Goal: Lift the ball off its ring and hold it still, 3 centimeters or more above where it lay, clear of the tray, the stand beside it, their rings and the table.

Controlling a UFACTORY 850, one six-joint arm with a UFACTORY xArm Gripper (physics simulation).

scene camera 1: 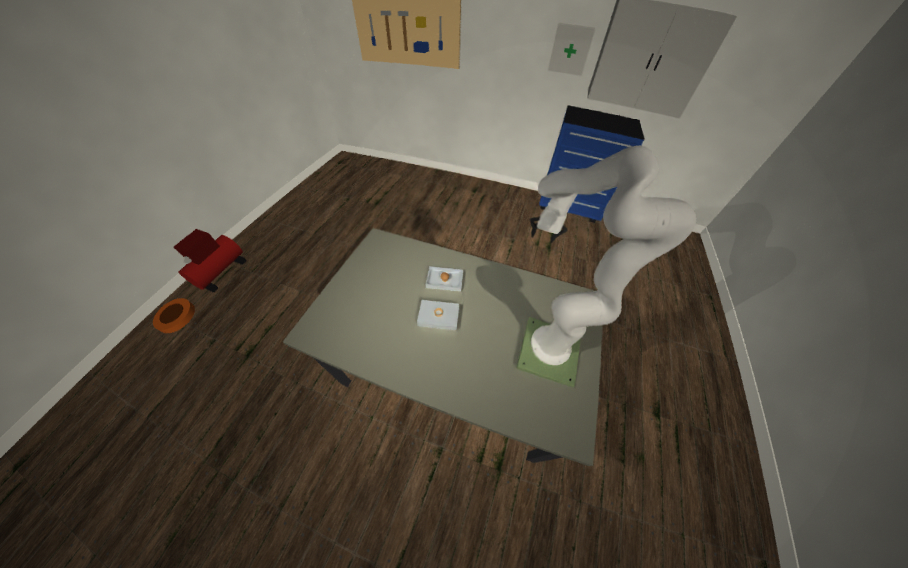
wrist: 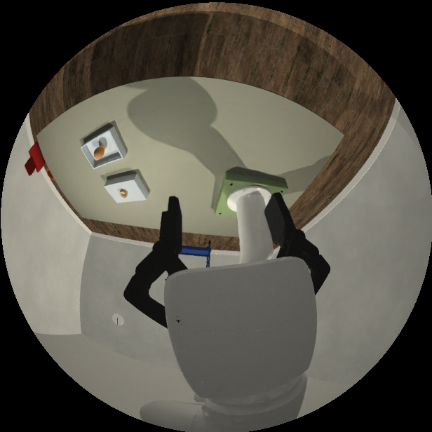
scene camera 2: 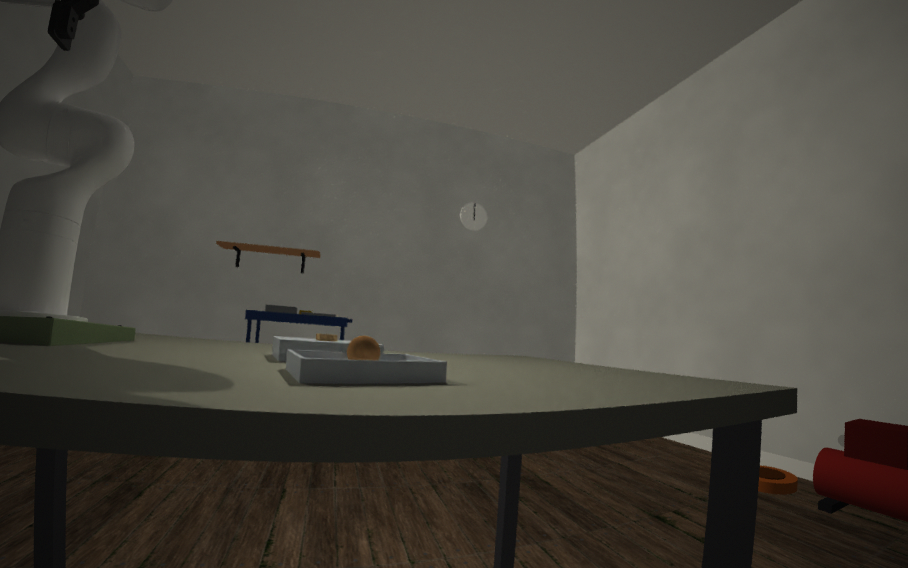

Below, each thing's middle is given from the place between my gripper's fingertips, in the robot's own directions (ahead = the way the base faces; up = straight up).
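White stand [scene camera 1: 433, 314]: 300 mm ahead of my hand, 430 mm to the left of it, 310 mm below it. Pale tray [scene camera 2: 323, 367]: far ahead of my hand, a fair way to the left of it, far below it.
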